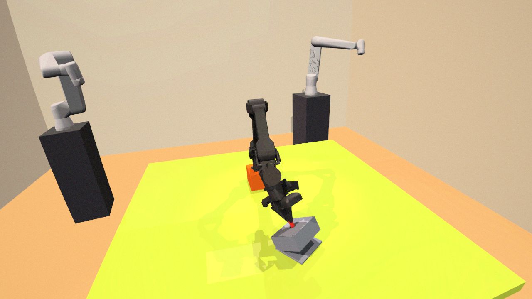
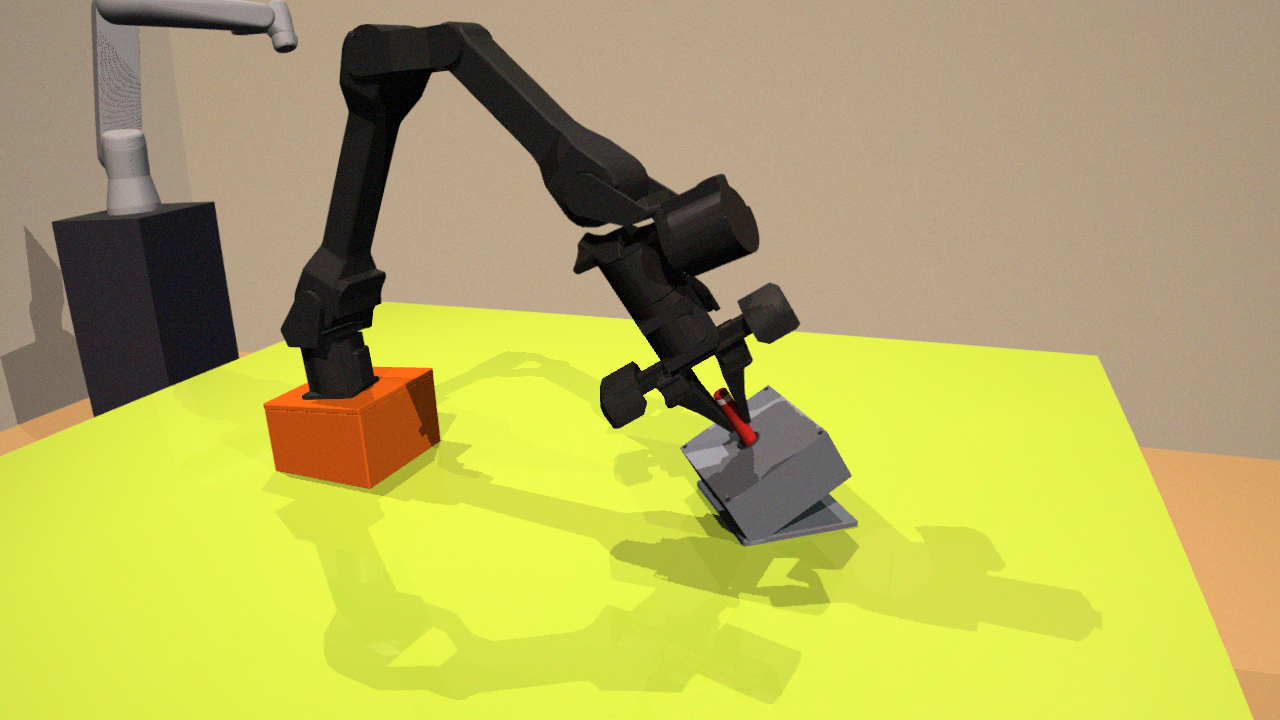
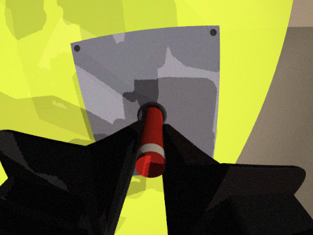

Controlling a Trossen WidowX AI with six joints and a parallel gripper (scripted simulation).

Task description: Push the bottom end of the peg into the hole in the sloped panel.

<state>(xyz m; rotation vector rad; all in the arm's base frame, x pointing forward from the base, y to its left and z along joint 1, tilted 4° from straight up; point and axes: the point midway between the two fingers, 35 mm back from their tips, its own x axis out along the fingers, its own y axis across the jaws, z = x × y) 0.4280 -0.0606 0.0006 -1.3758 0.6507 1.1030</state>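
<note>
The red round peg is 10 mm behind my gripper tip and 10 mm above it. Also, from my gripper tip: grey sloped panel 40 mm below, 20 mm ahead, 10 mm to the left.
</note>
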